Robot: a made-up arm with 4 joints.
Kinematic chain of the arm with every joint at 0, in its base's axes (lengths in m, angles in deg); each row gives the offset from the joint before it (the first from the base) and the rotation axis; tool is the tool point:
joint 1: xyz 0 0 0.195 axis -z
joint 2: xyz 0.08 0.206 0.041 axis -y
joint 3: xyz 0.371 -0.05 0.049 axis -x
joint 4: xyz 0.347 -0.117 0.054 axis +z
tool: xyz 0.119 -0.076 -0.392
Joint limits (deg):
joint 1: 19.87..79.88
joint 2: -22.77..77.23
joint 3: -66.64..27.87
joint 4: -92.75..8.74
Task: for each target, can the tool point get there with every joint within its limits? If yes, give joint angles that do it. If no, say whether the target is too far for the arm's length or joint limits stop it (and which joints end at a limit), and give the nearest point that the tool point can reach.
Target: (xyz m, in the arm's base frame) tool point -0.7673 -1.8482 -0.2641
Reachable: no: too far | nearest point -0.0296 -0.8998 -0.0135 | short by 1.227 m
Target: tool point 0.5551 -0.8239 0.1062
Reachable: yes | joints 68.81 13.84 -39.99 -3.58
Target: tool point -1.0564 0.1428 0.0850
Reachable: no: joint limits stop it (at a limit: joint 1, joint 2, joint 3, joint 4) | nearest point -0.0965 -0.6390 -0.1405 | short by 1.258 m
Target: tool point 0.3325 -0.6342 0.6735
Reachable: yes | joints 55.37 57.74 -2.49 -62.06
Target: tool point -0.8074 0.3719 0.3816
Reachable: no: joint limits stop it (at a limit: joint 1, joint 2, joint 3, joint 4) | nearest point -0.1411 -0.3893 0.8254 | short by 1.105 m
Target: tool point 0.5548 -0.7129 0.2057
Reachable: yes | joints 55.70 24.15 -23.69 -49.59
